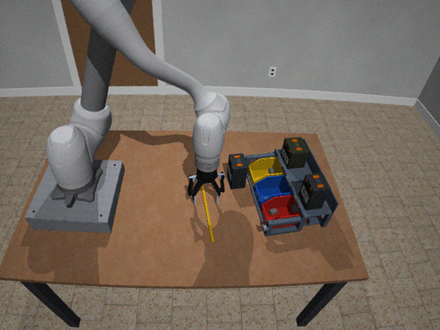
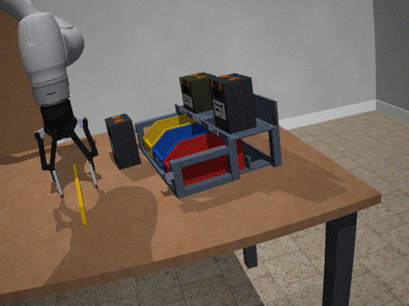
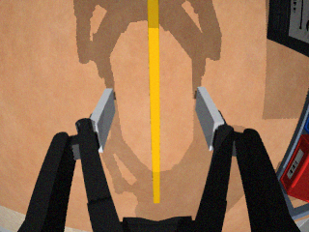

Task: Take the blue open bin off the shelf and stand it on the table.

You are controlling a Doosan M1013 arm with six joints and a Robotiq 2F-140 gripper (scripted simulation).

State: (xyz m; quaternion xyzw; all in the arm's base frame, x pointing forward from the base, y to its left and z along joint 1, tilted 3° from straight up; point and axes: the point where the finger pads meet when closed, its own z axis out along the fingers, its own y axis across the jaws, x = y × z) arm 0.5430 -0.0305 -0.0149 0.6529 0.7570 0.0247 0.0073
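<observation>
Now: hand 3 cm above the yellow strip. Round my hand: yellow bin: 29 cm ahead, 16 cm to the left; blue open bin: 30 cm ahead, 5 cm to the left; black box: 14 cm ahead, 13 cm to the left, 3 cm above.
</observation>
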